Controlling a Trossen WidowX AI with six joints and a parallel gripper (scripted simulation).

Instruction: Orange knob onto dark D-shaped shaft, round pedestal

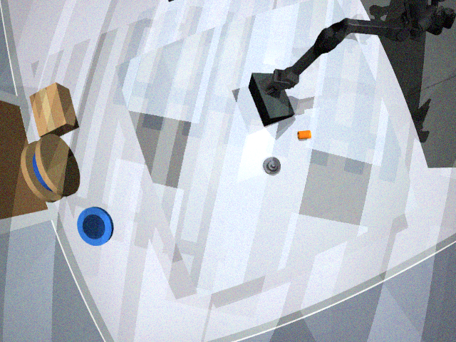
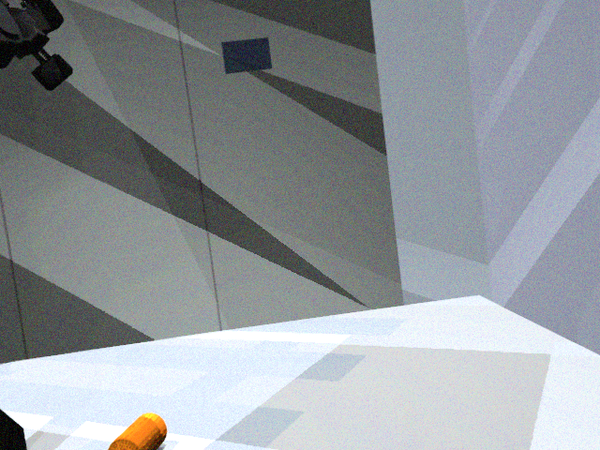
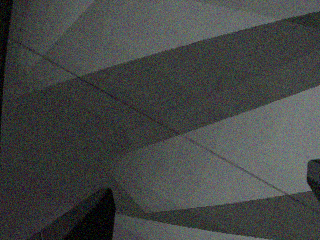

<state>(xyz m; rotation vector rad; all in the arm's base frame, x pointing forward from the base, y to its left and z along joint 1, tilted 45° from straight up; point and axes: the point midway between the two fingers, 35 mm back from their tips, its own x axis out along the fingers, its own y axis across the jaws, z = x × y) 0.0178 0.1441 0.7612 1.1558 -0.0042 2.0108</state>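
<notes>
The orange knob lies 600 mm below my gripper tip, 560 mm to the right of it and 210 mm ahead of it. From my gripper tip the other things lie so: dark shaft: 780 mm to the right, 590 mm below, 280 mm ahead.
</notes>
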